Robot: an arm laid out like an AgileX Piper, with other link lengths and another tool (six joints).
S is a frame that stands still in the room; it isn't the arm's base.
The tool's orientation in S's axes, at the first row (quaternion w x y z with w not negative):
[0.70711, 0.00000, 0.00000, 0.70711]
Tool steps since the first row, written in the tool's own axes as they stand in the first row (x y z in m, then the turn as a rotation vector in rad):
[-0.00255, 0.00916, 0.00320, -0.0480, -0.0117, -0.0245]
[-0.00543, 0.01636, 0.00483, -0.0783, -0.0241, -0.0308]
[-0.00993, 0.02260, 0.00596, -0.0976, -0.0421, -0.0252]
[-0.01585, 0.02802, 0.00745, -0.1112, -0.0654, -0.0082]
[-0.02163, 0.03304, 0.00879, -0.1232, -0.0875, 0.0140]
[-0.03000, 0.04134, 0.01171, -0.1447, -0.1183, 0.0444]
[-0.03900, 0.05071, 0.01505, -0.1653, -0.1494, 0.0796]
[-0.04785, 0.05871, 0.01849, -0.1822, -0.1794, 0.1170]
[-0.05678, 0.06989, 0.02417, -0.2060, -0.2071, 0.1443]
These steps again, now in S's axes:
[-0.00916, -0.00255, 0.00320, 0.0117, -0.0480, -0.0245]
[-0.01636, -0.00543, 0.00483, 0.0241, -0.0783, -0.0308]
[-0.02260, -0.00993, 0.00596, 0.0421, -0.0976, -0.0252]
[-0.02802, -0.01585, 0.00745, 0.0654, -0.1112, -0.0082]
[-0.03304, -0.02163, 0.00879, 0.0875, -0.1232, 0.0140]
[-0.04134, -0.03000, 0.01171, 0.1183, -0.1447, 0.0444]
[-0.05071, -0.03900, 0.01505, 0.1494, -0.1653, 0.0796]
[-0.05871, -0.04785, 0.01849, 0.1794, -0.1822, 0.1170]
[-0.06989, -0.05678, 0.02417, 0.2071, -0.2060, 0.1443]

